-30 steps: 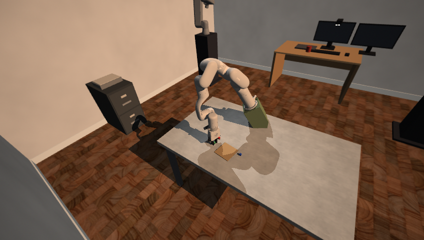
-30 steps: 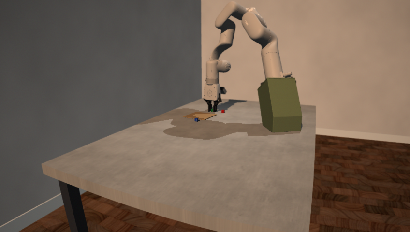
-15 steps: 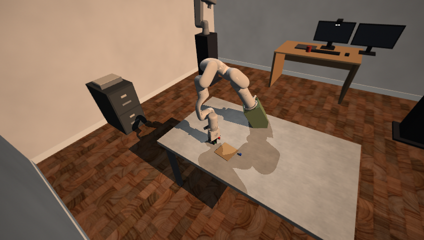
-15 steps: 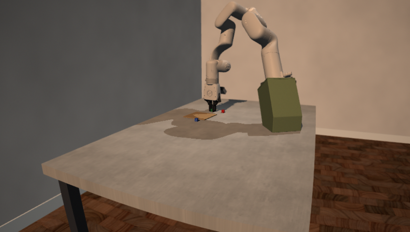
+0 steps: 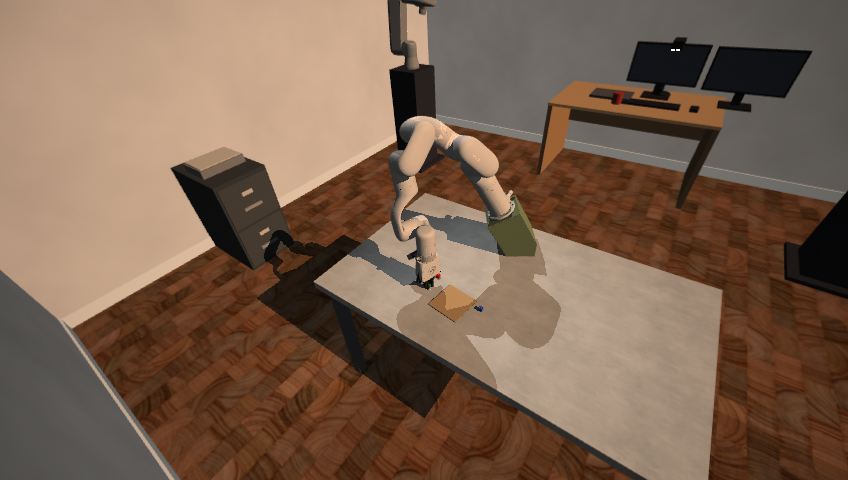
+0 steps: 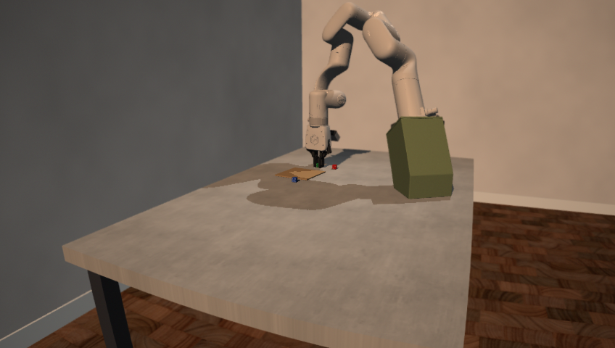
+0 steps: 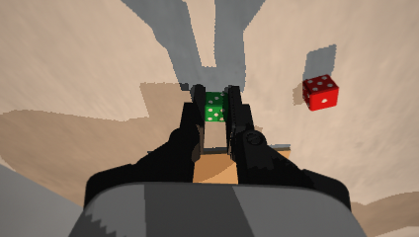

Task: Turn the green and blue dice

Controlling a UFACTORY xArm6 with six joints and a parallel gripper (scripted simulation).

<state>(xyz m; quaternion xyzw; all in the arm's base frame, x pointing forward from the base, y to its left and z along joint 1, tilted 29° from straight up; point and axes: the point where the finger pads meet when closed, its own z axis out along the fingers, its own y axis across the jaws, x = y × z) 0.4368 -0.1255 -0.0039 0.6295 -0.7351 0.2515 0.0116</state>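
Now: hand 13 cm to the right of the tan mat, 2 cm short of it and 2 cm above it. Also, from my hand: blue die: 24 cm to the left, 2 cm behind, 1 cm below; green die: 1 cm below; red die: 7 cm behind, 1 cm below.
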